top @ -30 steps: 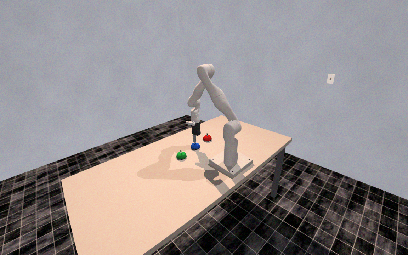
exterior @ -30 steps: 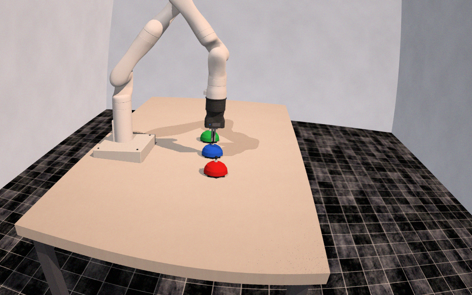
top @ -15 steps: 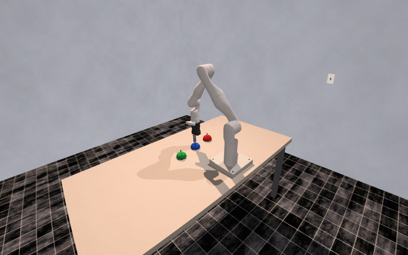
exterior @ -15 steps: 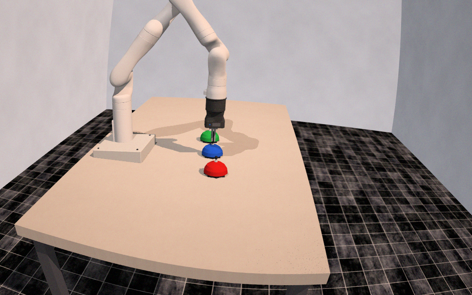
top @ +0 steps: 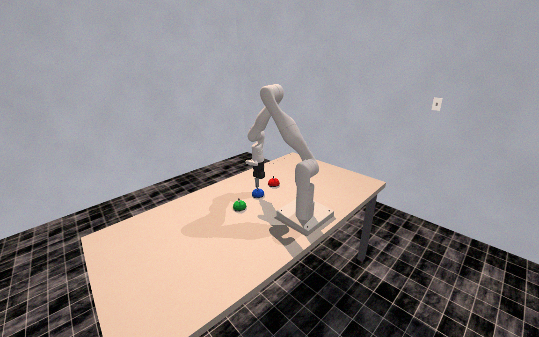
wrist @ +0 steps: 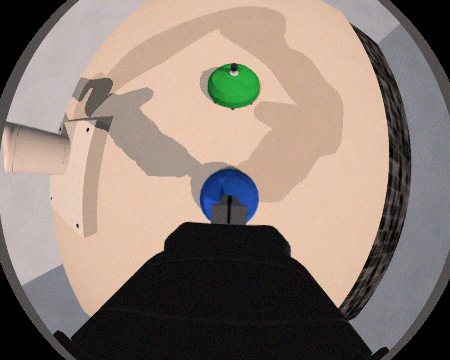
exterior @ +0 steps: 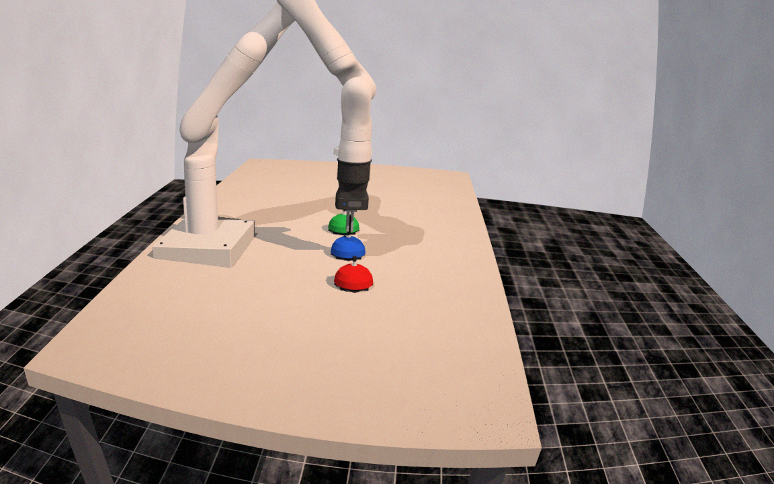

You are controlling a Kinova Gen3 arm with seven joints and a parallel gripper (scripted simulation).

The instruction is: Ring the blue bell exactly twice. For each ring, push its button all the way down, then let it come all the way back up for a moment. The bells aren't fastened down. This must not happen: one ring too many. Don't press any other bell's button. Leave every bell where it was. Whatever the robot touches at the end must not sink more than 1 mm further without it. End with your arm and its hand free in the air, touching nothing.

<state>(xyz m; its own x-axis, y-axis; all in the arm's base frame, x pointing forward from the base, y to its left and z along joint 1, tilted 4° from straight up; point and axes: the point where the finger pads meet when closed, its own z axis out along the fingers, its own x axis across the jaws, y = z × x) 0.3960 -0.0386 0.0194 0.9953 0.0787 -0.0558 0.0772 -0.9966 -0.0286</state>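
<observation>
The blue bell is 4 cm below my hand. From my hand the other things lie so: red bell (1 cm ahead, 18 cm to the right, 4 cm below); green bell (1 cm behind, 18 cm to the left, 4 cm below).
</observation>
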